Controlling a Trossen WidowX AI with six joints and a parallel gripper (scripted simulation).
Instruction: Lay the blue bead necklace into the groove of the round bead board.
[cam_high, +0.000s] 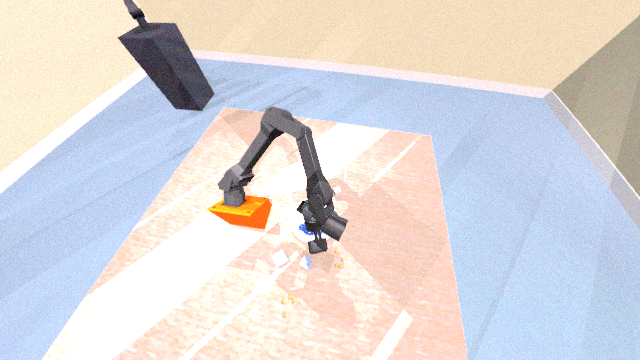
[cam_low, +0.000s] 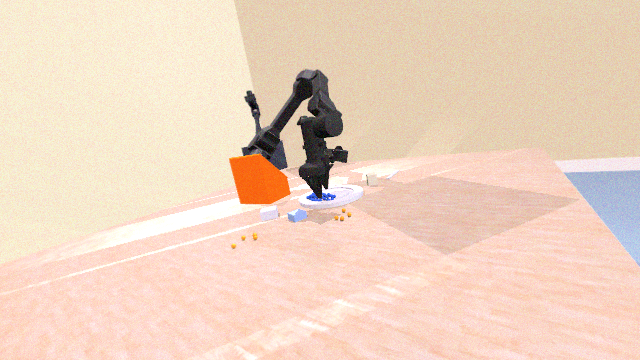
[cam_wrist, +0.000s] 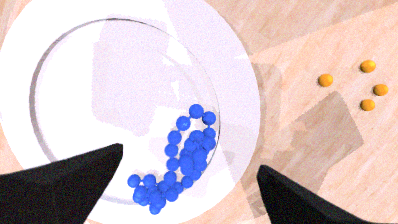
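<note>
The round white bead board lies 50 mm to the left of my gripper tip, 20 mm below it and 10 mm behind it. Also, from my gripper tip: white block (120 mm to the right, 110 mm behind, 20 mm below); light blue cube (120 mm to the right, 20 mm below, 10 mm behind); beige cube (190 mm to the left, 80 mm ahead, 10 mm below).
</note>
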